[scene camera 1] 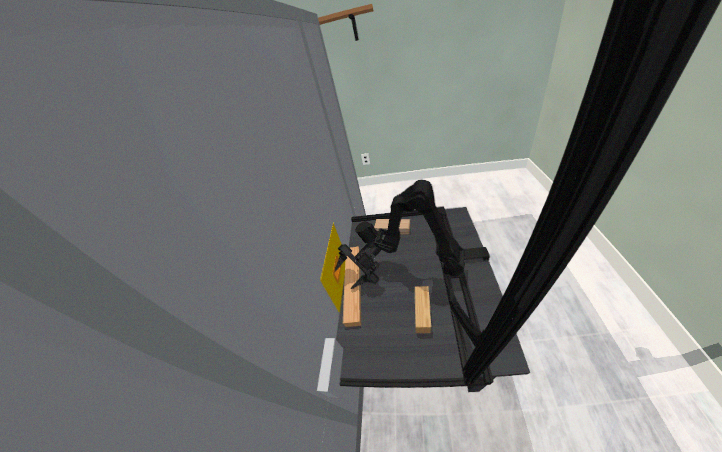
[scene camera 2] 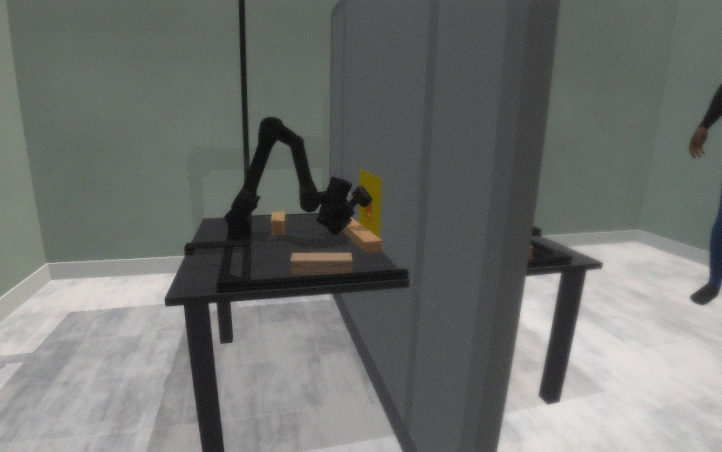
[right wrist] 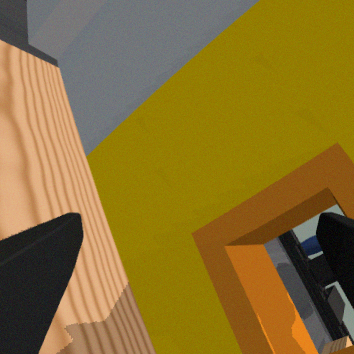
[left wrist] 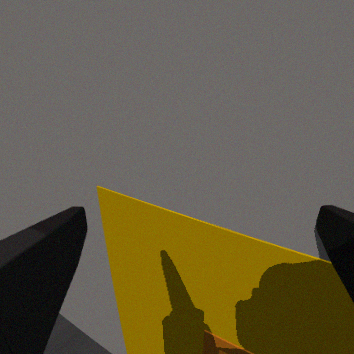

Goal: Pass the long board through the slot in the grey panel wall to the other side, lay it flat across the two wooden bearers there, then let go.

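Frame: origin at the left arm's base, x left, y back, z up, level; millimetres.
Seen in the pictures: left gripper, between the fingertips: (left wrist: pixel 204 217); right gripper, between the fingertips: (scene camera 1: pixel 342 280) (scene camera 2: pixel 359 211) (right wrist: pixel 202 224); left arm's base, origin of its link: (right wrist: pixel 313 274); right arm's base, origin of its link: (scene camera 1: pixel 453 270) (scene camera 2: pixel 238 237).
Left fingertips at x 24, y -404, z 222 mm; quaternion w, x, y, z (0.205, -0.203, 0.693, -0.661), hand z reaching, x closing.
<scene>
Pixels of each thing's middle, then the offset from my left fingertips to it. "spot": a spot on its surface instead. Level surfaces: height alone.
- long board, middle of its body: (scene camera 2: pixel 355 231) (scene camera 1: pixel 352 282) dx -42, dy -121, dz -225 mm
- slot's orange frame, a spot on its surface: (right wrist: pixel 215 265) (scene camera 2: pixel 365 215) spot: dx -62, dy -80, dz -172 mm
- dark table, height of its surface: dz -241 mm
- wooden piece, a spot on its surface: (right wrist: pixel 337 345) spot: dx +76, dy +267, dz -216 mm
The long board (scene camera 1: pixel 351 314) (scene camera 2: pixel 367 238) (right wrist: pixel 30 150) lies on the table beside the grey panel wall (scene camera 1: pixel 213 133) (scene camera 2: pixel 468 159) (left wrist: pixel 200 100), on my right arm's side. The slot's orange frame (right wrist: pixel 215 265) (scene camera 2: pixel 368 212) sits in a yellow panel (scene camera 1: pixel 330 287) (scene camera 2: pixel 371 186) (left wrist: pixel 135 240) (right wrist: pixel 200 125). My right gripper (scene camera 1: pixel 344 278) (right wrist: pixel 202 224) is open and empty, its fingers around the board's wall-side edge, close to the slot. My left gripper (left wrist: pixel 204 217) is open and empty, facing the yellow panel on its side. Whether the right fingers touch the board cannot be told.
Two short wooden blocks (scene camera 1: pixel 422 306) (scene camera 1: pixel 392 224) (scene camera 2: pixel 321 261) (scene camera 2: pixel 278 223) lie on the dark table (scene camera 1: pixel 394 362) (scene camera 2: pixel 255 266) on the right arm's side. Another wooden piece (right wrist: pixel 337 345) shows partly through the slot. Black rails run along the table's edges. A person stands beyond the wall.
</scene>
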